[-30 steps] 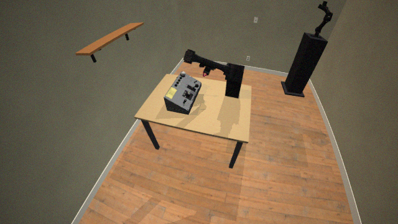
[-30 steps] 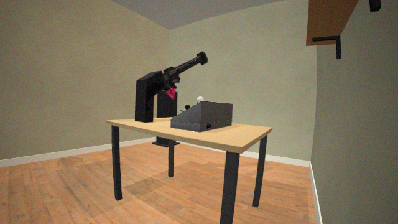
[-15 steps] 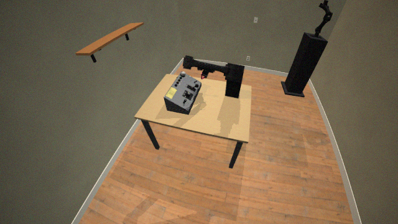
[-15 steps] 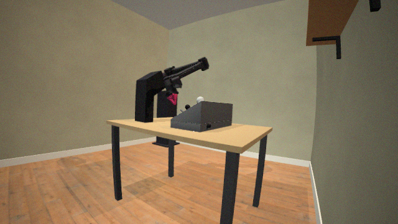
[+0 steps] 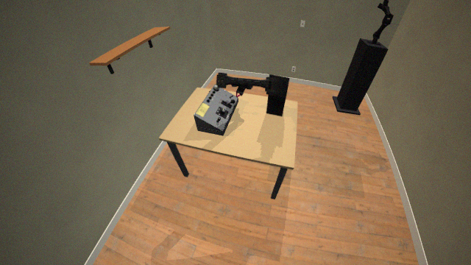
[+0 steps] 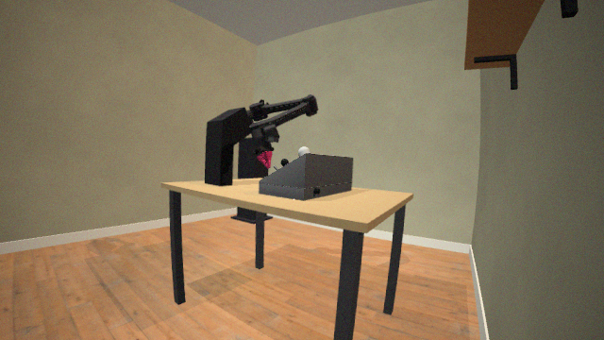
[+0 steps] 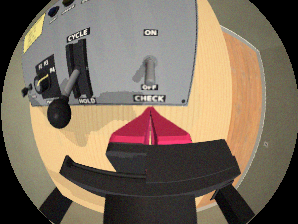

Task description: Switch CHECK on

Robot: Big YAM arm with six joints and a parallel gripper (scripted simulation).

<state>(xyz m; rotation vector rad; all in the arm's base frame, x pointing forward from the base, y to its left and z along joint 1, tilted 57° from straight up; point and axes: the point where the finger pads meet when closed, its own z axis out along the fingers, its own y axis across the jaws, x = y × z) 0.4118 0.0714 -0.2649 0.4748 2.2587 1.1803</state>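
My hand is 4 cm short of the lever and 12 cm to the right of it. The rest, counted from my hand: grey console: 11 cm ahead, 17 cm to the left, 3 cm below; then rotary selector: 8 cm ahead, 22 cm to the left, 1 cm below.
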